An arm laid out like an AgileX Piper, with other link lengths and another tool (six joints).
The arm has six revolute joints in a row. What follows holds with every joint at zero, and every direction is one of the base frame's.
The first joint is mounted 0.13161 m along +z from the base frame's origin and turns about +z.
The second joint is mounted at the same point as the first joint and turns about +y.
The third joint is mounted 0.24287 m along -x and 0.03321 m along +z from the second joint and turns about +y.
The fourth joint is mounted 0.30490 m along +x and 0.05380 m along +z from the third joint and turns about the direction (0.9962, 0, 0.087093).
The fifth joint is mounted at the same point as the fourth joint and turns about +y.
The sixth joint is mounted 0.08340 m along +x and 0.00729 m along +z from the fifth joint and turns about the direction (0.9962, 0, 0.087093).
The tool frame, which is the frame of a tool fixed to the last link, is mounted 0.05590 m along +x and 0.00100 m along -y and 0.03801 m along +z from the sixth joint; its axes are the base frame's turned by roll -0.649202, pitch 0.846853 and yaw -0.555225 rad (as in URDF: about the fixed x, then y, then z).
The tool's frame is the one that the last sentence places.
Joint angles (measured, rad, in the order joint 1, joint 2, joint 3, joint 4, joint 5, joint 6), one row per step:
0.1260 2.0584 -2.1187 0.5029 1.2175 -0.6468
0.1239 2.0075 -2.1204 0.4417 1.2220 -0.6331
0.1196 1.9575 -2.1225 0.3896 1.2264 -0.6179
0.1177 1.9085 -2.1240 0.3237 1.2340 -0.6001
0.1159 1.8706 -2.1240 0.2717 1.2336 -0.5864
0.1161 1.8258 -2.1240 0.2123 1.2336 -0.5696
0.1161 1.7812 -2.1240 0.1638 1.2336 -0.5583
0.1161 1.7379 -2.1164 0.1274 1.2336 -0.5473
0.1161 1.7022 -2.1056 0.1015 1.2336 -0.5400
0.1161 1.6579 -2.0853 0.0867 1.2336 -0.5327
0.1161 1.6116 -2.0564 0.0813 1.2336 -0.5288
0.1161 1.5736 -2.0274 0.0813 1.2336 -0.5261
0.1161 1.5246 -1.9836 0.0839 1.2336 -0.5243
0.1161 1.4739 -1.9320 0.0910 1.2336 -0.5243
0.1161 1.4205 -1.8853 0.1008 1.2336 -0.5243
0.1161 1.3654 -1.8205 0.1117 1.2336 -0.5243
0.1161 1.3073 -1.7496 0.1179 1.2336 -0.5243
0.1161 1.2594 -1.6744 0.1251 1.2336 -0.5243
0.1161 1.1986 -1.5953 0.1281 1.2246 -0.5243
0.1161 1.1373 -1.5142 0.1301 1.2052 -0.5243
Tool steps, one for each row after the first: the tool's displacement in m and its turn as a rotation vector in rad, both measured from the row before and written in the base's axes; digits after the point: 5 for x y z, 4 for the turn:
-0.00818 -0.00868 0.02268 -0.0483 -0.0491 -0.0211
-0.00894 -0.00924 0.02288 -0.0378 -0.0472 -0.0258
-0.00991 -0.00983 0.02086 -0.0493 -0.0436 -0.0309
-0.00762 -0.00820 0.01630 -0.0368 -0.0390 -0.0286
-0.01018 -0.00860 0.01934 -0.0398 -0.0459 -0.0333
-0.01143 -0.00752 0.01953 -0.0318 -0.0466 -0.0274
-0.01161 -0.00613 0.01611 -0.0210 -0.0369 -0.0234
-0.00976 -0.00455 0.01138 -0.0148 -0.0260 -0.0169
-0.01233 -0.00349 0.01151 -0.0048 -0.0241 -0.0120
-0.01271 -0.00227 0.00878 0.0003 -0.0172 -0.0052
-0.01011 -0.00126 0.00490 0.0031 -0.0085 -0.0017
-0.01249 -0.00119 0.00341 0.0042 -0.0046 0.0002
-0.01241 -0.00057 0.00062 0.0059 0.0016 0.0037
-0.01406 -0.00043 0.00292 0.0091 -0.0057 0.0051
-0.01259 -0.00012 -0.00395 0.0081 0.0107 0.0057
-0.01281 -0.00073 -0.00608 0.0038 0.0133 0.0032
-0.00886 -0.00015 -0.01196 0.0031 0.0278 0.0036
-0.01211 -0.00113 -0.00885 0.0021 0.0097 0.0004
-0.01116 -0.00125 -0.00913 0.0028 0.0009 -0.0013

